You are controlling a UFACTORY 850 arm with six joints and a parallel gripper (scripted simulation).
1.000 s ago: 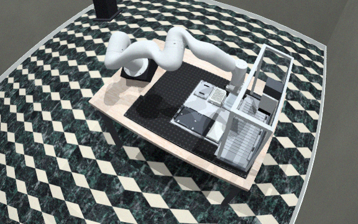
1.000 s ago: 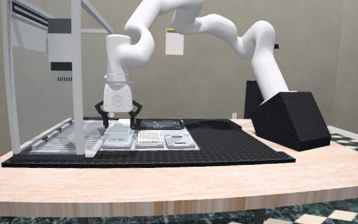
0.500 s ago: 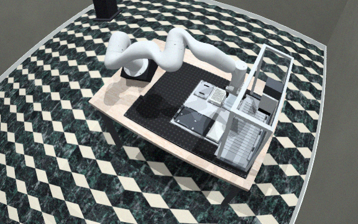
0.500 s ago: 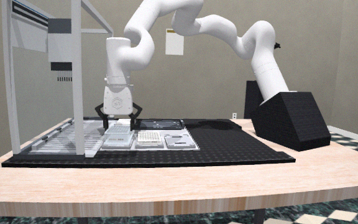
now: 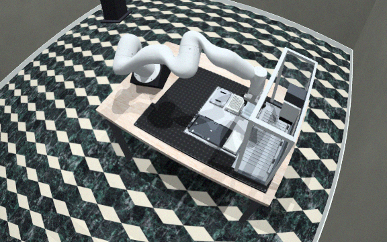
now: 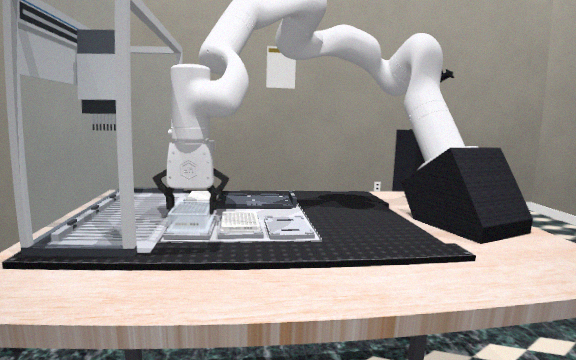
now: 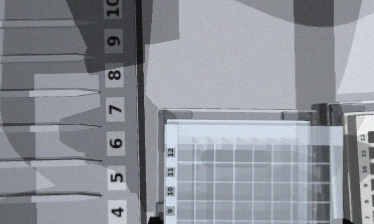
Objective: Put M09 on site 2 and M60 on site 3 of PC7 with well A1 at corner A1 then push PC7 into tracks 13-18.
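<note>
Right now my hand is 20 mm above the deep-well block M09. Round my hand: nest S3: 40 mm below; post: 130 mm ahead, 130 mm to the left, 200 mm above; nest S1: 220 mm behind, 50 mm to the left, 40 mm below.
</note>
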